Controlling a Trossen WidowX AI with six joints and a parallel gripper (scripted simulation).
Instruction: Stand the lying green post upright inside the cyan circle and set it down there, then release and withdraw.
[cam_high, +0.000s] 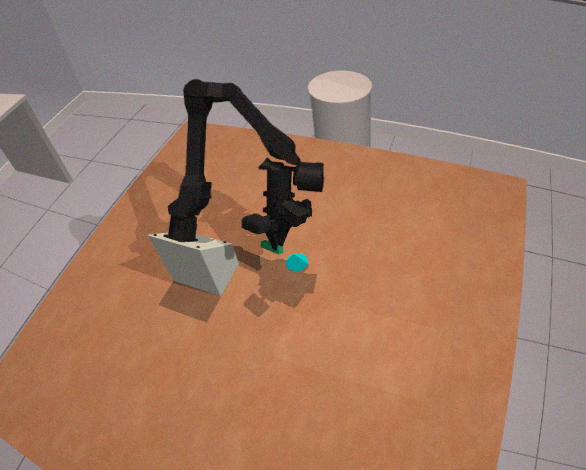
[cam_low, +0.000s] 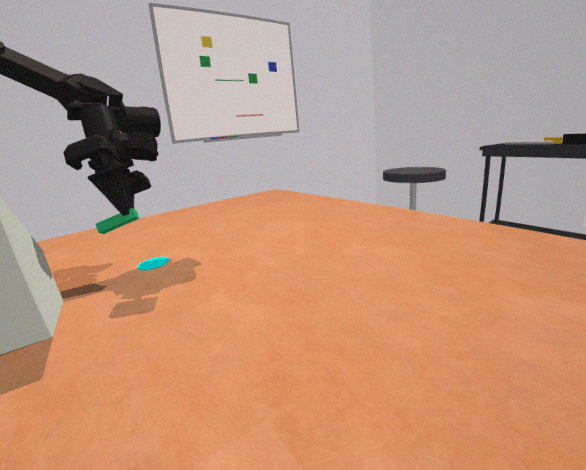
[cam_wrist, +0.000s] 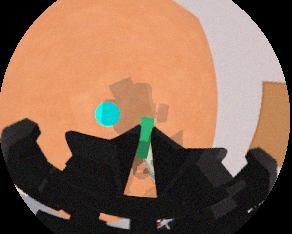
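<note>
Right now the cyan circle is 11 cm below my gripper tip, 5 cm to the left of it and 2 cm ahead of it. Round my gripper tip: green post (2 cm behind, 1 cm below).
</note>
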